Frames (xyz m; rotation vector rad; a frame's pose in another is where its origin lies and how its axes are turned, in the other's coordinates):
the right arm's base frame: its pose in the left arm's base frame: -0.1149 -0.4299 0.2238 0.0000 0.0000 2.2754
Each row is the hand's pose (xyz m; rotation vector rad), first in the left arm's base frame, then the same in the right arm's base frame.
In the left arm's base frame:
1: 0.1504 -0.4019 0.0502 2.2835 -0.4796 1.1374
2: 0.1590 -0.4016 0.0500 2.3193 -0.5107 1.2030
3: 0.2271 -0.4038 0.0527 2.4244 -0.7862 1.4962
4: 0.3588 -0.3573 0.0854 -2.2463 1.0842 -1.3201
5: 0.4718 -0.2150 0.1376 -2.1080 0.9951 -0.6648
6: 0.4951 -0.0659 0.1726 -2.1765 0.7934 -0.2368
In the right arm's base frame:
1: -0.1505 -0.2203 -0.1736 0.4700 -2.0436 -0.1637
2: -0.1559 -0.2270 -0.1738 0.4503 -2.0486 -0.0757
3: -0.2016 -0.2775 -0.1711 0.2480 -2.0649 0.3080
4: -0.2515 -0.4079 -0.1384 -0.0374 -2.2573 0.8751
5: -0.2163 -0.5862 -0.0862 -0.0213 -2.6840 1.2713
6: -0.1178 -0.7005 -0.0512 -0.2279 2.7217 -1.1898

